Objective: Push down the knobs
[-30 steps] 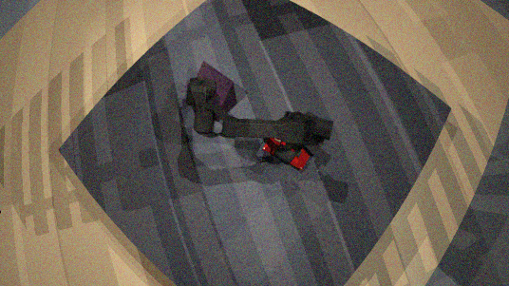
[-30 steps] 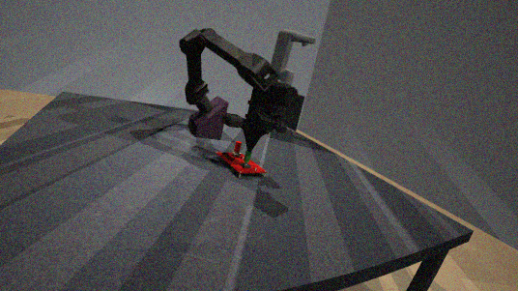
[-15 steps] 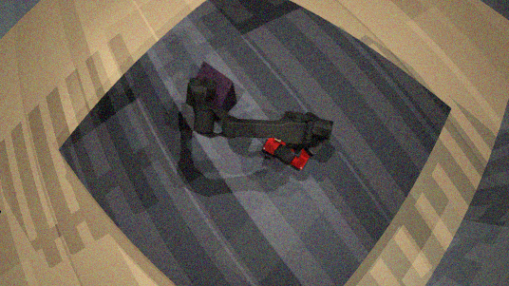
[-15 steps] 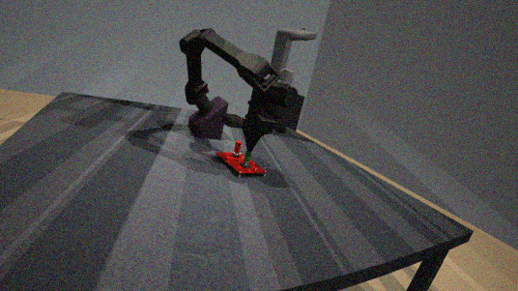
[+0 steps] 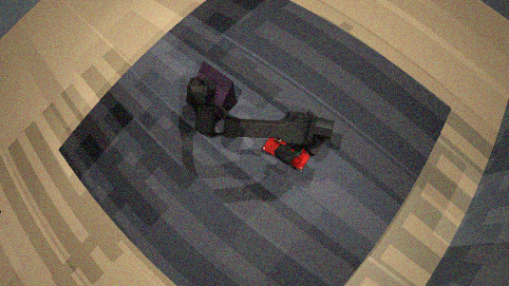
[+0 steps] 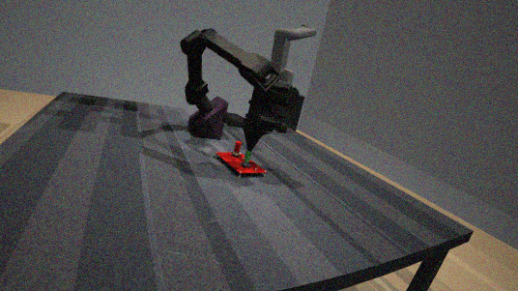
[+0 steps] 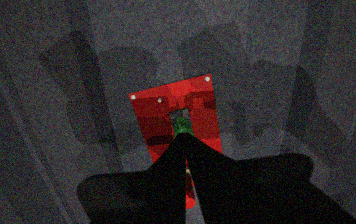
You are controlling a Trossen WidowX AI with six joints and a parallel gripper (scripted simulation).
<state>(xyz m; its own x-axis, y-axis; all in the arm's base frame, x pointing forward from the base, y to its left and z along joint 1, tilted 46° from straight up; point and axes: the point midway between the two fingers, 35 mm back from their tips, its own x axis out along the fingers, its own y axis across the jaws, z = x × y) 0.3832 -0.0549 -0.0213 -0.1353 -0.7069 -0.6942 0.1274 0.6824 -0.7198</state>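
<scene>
The green knob lies 10 mm below my gripper tip. From my gripper tip the other things lie so: red knob: 80 mm behind, 20 mm below, 10 mm to the left.
</scene>
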